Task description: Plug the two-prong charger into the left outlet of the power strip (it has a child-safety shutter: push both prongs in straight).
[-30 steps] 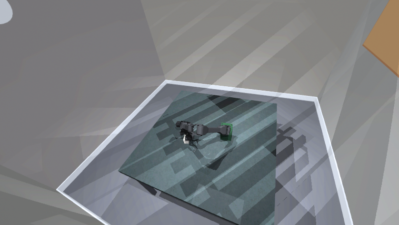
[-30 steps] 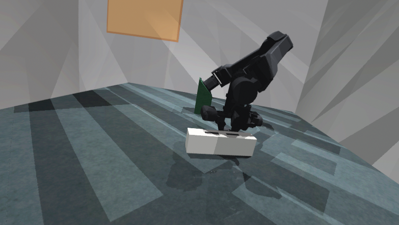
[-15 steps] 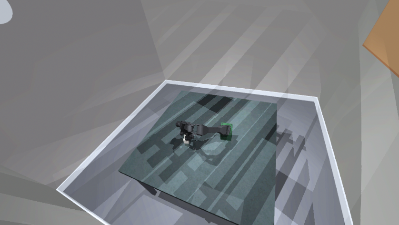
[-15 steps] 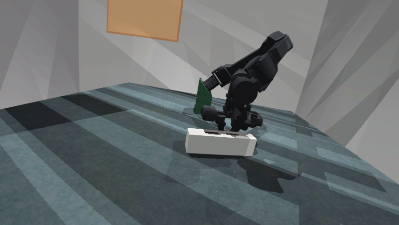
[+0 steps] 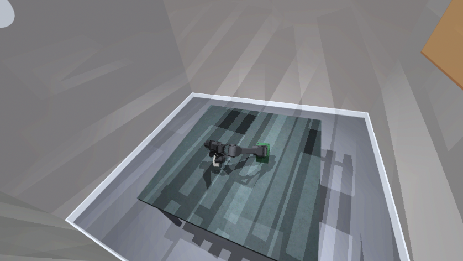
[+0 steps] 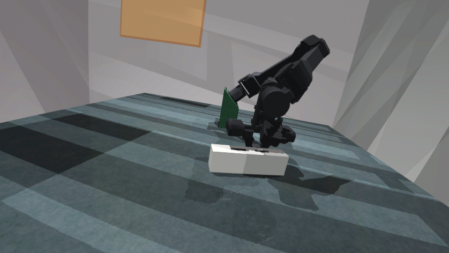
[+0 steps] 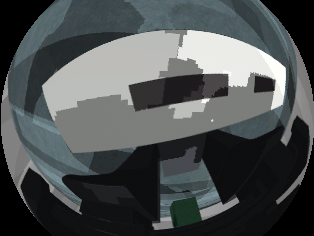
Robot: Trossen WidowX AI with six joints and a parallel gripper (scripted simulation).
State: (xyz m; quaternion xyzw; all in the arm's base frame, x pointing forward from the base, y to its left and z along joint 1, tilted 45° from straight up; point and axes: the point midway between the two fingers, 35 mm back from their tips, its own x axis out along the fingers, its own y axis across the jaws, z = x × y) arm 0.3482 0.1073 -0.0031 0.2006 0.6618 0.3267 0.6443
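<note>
My gripper tip is 20 mm short of the charger and 10 mm below it.
</note>
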